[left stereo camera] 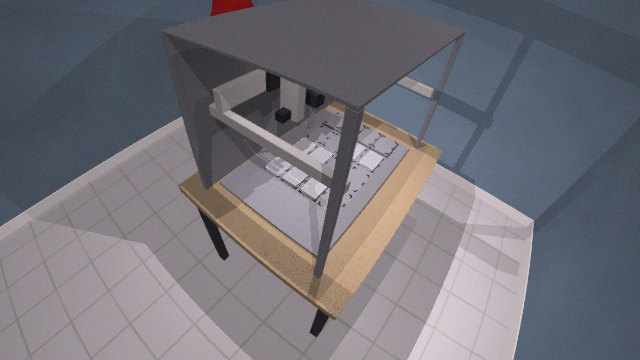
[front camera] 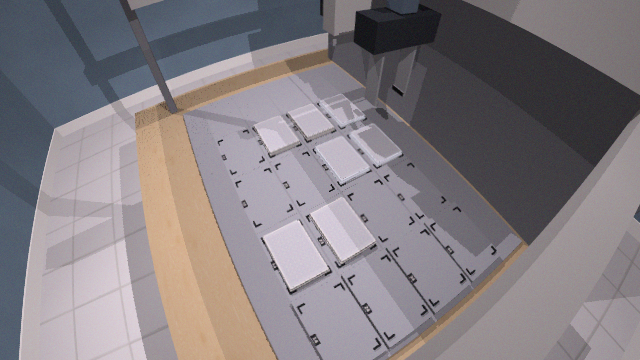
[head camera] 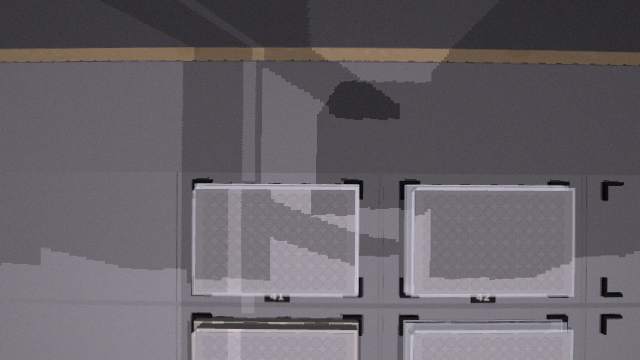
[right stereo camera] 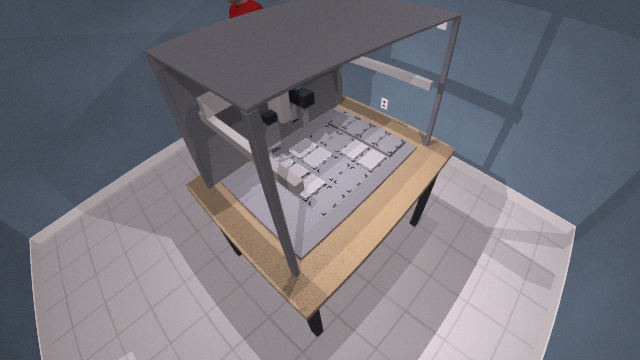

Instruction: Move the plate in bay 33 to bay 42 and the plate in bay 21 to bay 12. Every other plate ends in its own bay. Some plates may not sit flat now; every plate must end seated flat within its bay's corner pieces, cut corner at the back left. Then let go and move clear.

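Seen in the pictures: gripper, fingertip midpoint: [left stereo camera: 303, 123] [front camera: 385, 96] [right stereo camera: 300, 124]; robot's base at its link origin: [front camera: 219, 142] [right stereo camera: 323, 214].
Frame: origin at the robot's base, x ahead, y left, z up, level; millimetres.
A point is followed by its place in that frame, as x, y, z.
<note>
My gripper [front camera: 386, 95] @[228, 364, 160] is open and empty, raised near the back, beyond the plates of bays 41 and 42. Its fingers do not show in the head view. A clear-edged plate [front camera: 376, 145] @[240, 357, 14] [head camera: 495, 240] @[229, 366, 14] lies in bay 42 and looks flat within its corner pieces; its cut corner is too small to tell. Bay 33 [front camera: 382, 207] @[391, 263, 0] holds no plate. A pale plate [front camera: 276, 135] @[77, 147, 14] lies in bay 21, lit from above, and looks flat. Bay 12 [front camera: 262, 197] @[232, 41, 0] holds no plate; its corner pieces show.
Other plates lie in bay 41 [front camera: 342, 110] @[77, 358, 14] [head camera: 275, 240] @[65, 365, 14], bay 31 [front camera: 311, 121] @[75, 255, 14] [head camera: 275, 345] @[65, 286, 14], bay 32 [front camera: 342, 159] @[237, 253, 14] [head camera: 492, 345] @[228, 287, 14], bay 23 [front camera: 342, 230] @[398, 150, 16] and bay 13 [front camera: 296, 255] @[399, 43, 14]. The parked pipetting stage [left stereo camera: 292, 100] [right stereo camera: 281, 109] hangs beside my gripper. Enclosure posts [left stereo camera: 342, 175] @[-271, -113, 532] stand at the deck's corners.
</note>
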